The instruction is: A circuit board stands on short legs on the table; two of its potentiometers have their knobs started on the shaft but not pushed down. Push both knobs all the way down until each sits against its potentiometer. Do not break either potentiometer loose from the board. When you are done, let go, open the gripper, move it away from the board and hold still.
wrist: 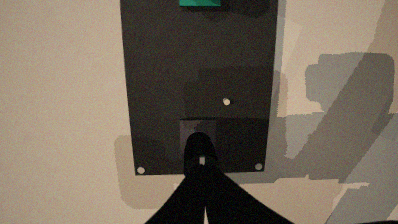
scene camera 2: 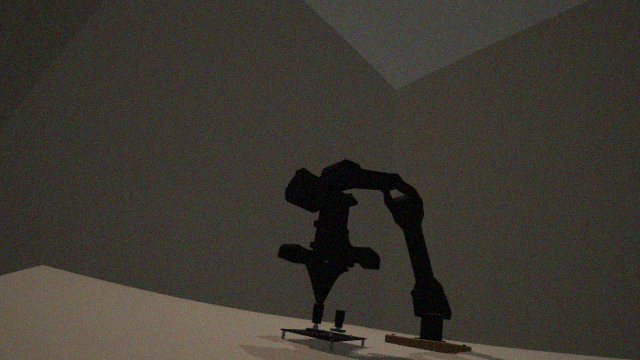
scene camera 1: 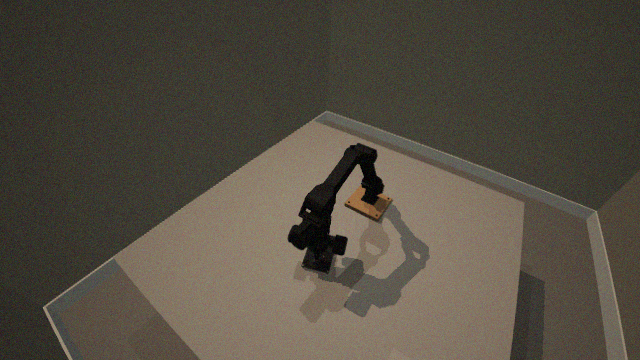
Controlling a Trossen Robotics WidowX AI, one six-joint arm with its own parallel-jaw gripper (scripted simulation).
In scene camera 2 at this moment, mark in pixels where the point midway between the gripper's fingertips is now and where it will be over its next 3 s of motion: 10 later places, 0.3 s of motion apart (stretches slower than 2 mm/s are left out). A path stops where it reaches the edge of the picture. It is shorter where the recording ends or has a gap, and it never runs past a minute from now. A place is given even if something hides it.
My gripper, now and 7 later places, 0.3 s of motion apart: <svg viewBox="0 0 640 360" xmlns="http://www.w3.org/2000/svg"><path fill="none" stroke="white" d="M319 304L319 304L319 305L320 302L324 300L347 293L375 295L381 298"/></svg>
